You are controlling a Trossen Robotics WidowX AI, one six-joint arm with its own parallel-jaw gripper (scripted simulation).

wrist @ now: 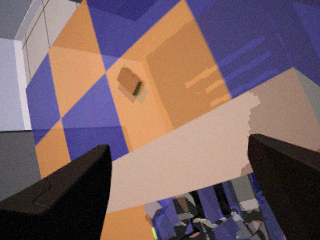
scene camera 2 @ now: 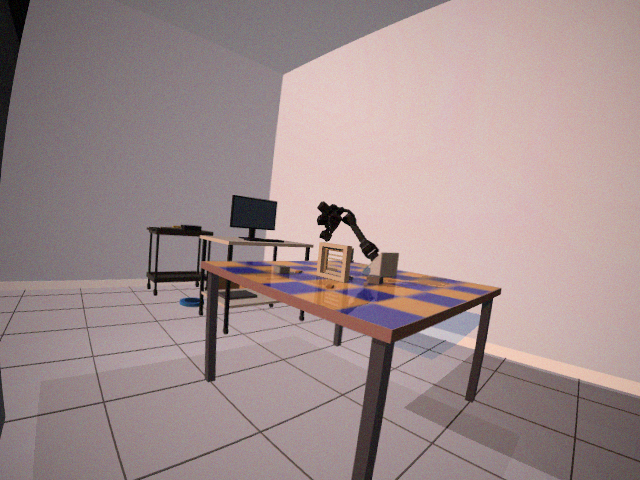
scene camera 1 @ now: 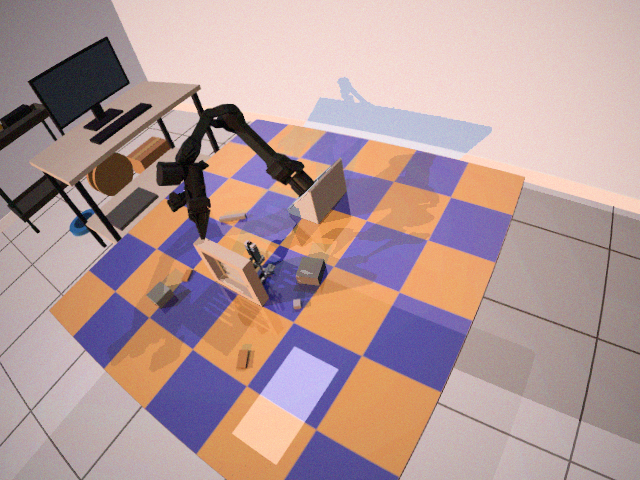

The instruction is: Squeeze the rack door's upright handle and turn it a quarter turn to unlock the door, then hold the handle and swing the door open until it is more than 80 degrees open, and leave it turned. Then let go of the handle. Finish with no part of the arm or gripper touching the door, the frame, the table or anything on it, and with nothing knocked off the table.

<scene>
same spot on rack: (scene camera 1: 255, 291) = (scene camera 2: 346, 267)
</scene>
